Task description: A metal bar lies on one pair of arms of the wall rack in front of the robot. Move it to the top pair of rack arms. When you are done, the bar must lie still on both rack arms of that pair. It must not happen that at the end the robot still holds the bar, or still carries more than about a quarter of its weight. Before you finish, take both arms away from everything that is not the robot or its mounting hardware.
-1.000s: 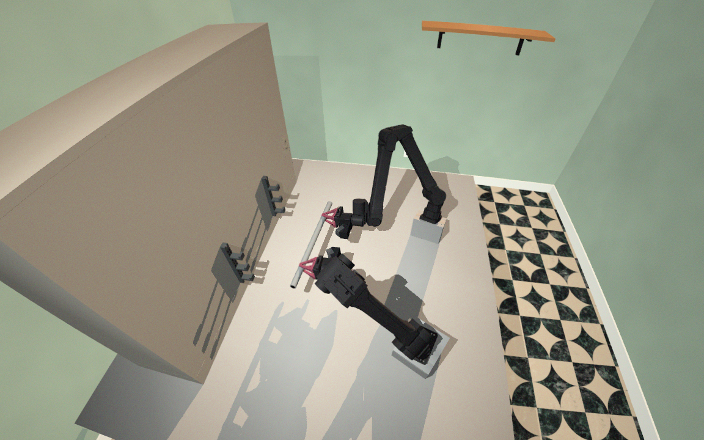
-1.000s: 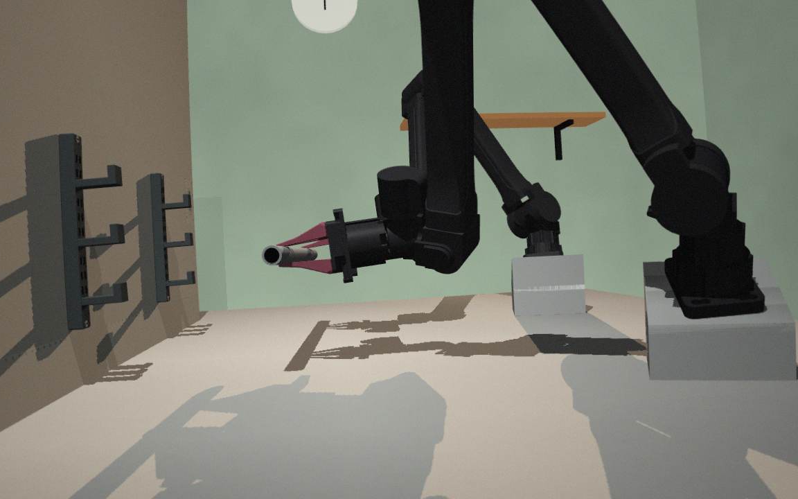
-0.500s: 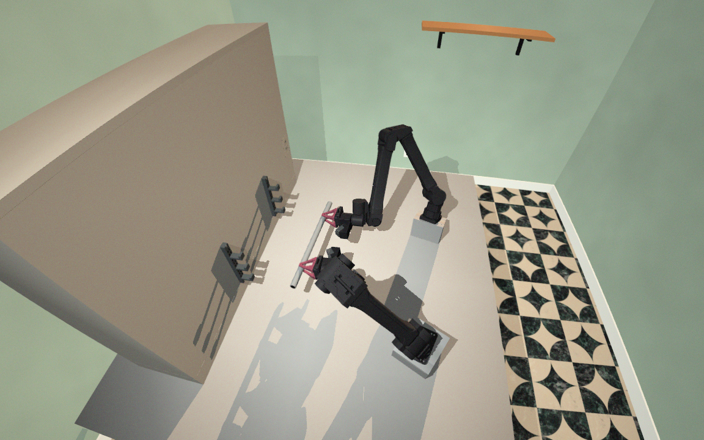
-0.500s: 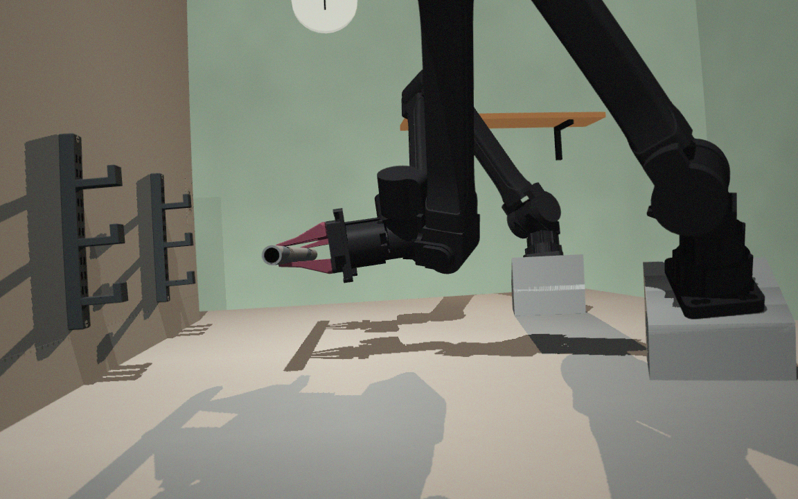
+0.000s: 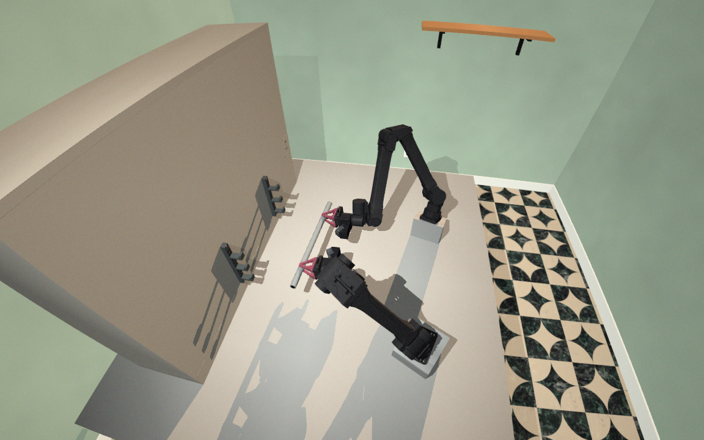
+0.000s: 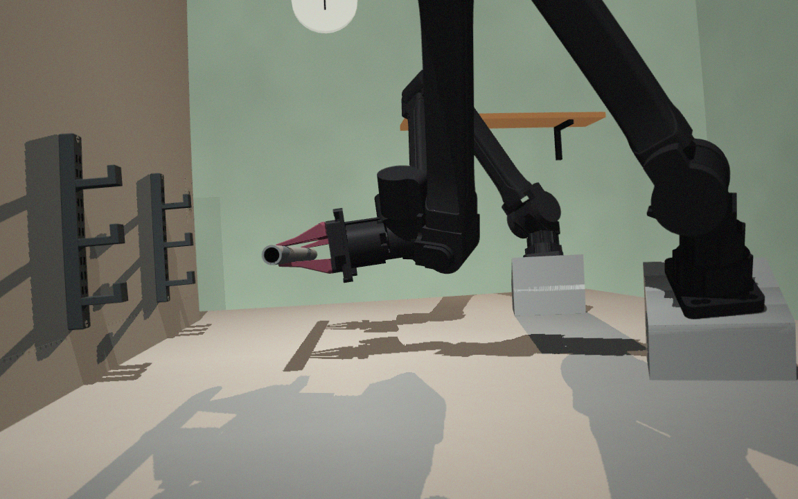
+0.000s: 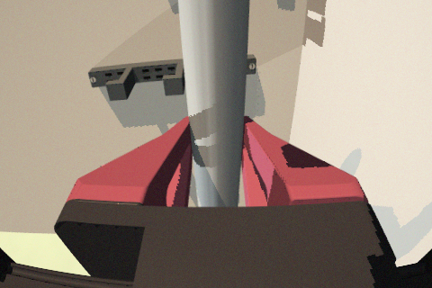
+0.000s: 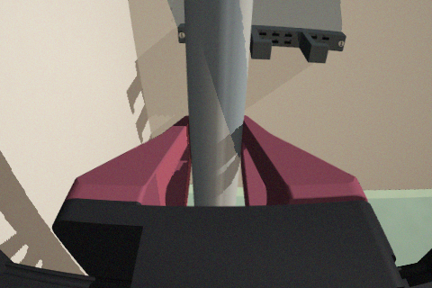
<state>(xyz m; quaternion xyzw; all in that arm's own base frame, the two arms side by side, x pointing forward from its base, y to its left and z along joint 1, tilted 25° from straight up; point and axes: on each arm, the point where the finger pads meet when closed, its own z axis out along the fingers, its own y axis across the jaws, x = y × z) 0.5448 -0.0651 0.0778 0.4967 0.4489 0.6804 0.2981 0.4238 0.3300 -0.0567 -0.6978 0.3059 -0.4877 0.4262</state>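
My right gripper is now 150 mm to the right of the grey metal bar. The rest, counted from my right hand: tall tan wall panel (430 mm ahead, 290 mm above, 210 mm to the left).
The grey metal bar lies 150 mm to the right of my left hand. Round my left hand: tall tan wall panel 430 mm ahead, 290 mm above, 90 mm to the right.
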